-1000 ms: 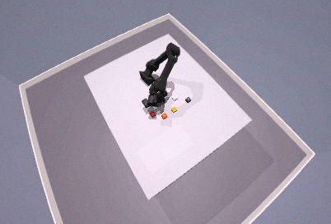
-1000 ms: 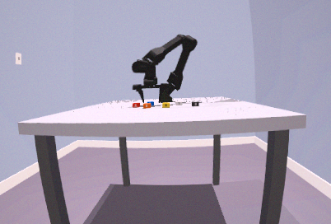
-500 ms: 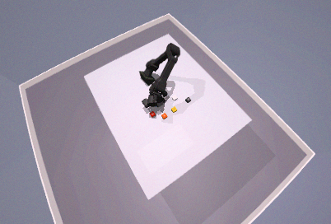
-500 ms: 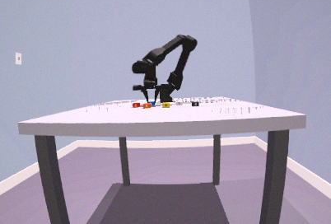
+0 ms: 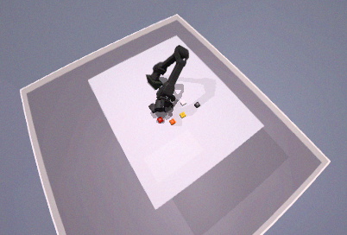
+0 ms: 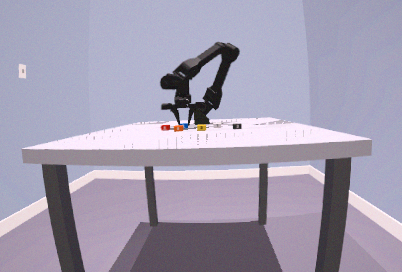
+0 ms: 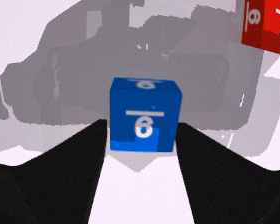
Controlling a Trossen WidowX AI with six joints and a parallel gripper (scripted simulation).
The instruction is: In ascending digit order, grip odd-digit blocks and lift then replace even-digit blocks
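Right now the blue block is 1 cm ahead of my gripper tip. The rest, counted from my gripper tip: yellow block: 12 cm ahead, 9 cm to the left; then red block: 7 cm ahead, 6 cm to the right; then orange block: 13 cm ahead, 1 cm to the left.
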